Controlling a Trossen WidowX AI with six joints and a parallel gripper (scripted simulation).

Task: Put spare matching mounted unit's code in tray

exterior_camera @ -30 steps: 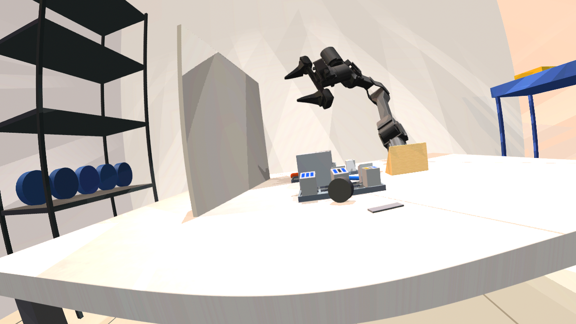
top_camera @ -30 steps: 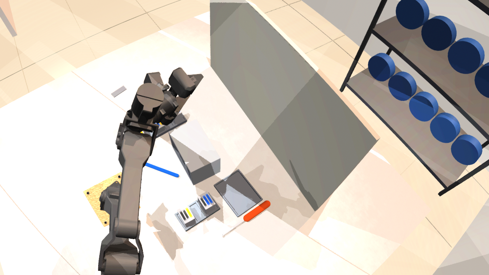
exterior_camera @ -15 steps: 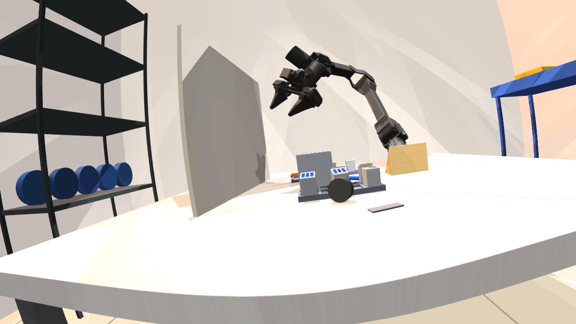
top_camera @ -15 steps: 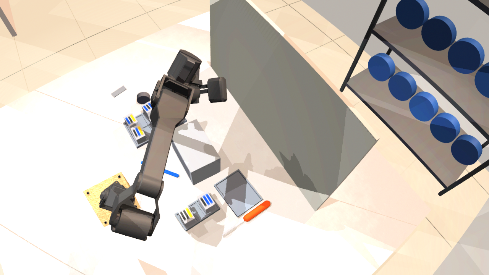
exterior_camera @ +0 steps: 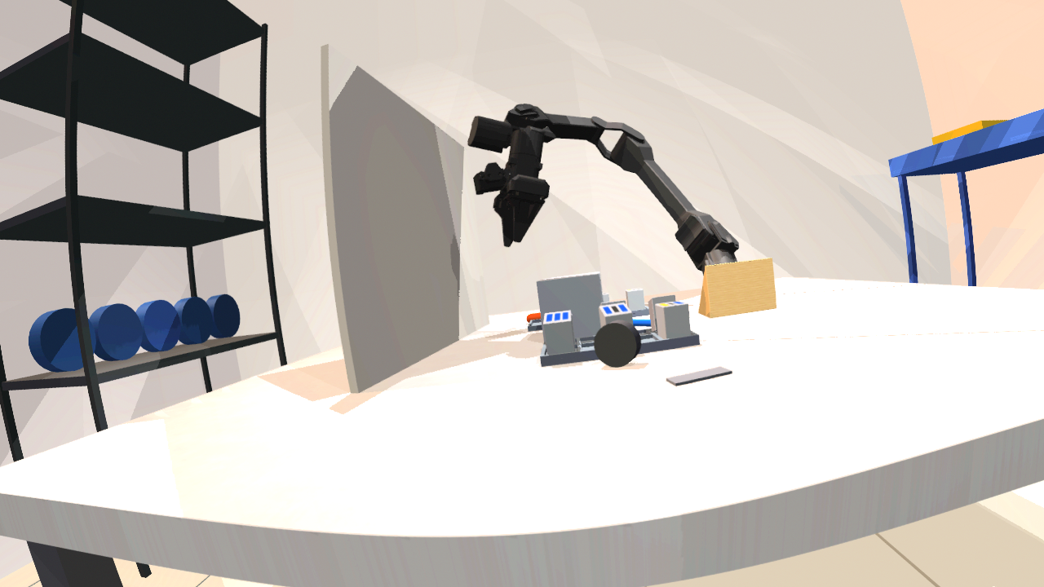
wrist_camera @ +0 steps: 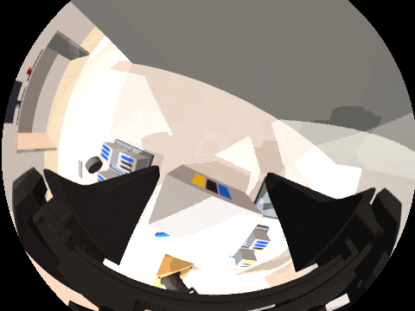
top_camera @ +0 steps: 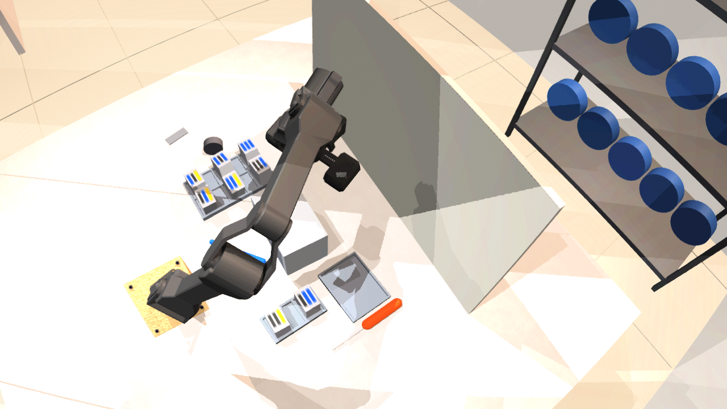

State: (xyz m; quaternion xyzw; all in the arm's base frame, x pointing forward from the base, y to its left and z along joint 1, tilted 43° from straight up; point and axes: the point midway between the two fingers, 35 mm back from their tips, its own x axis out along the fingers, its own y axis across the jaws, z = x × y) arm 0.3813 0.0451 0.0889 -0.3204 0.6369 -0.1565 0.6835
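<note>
My gripper tip is 230 mm to the right of the grey spare, 190 mm past it and 120 mm above it. From my gripper tip the other things lie so: grey panel (150 mm ahead, 60 mm to the right, 60 mm above); then shallow tray (190 mm to the right, 160 mm below, 60 mm behind); then grey box (110 mm below, 90 mm behind).
</note>
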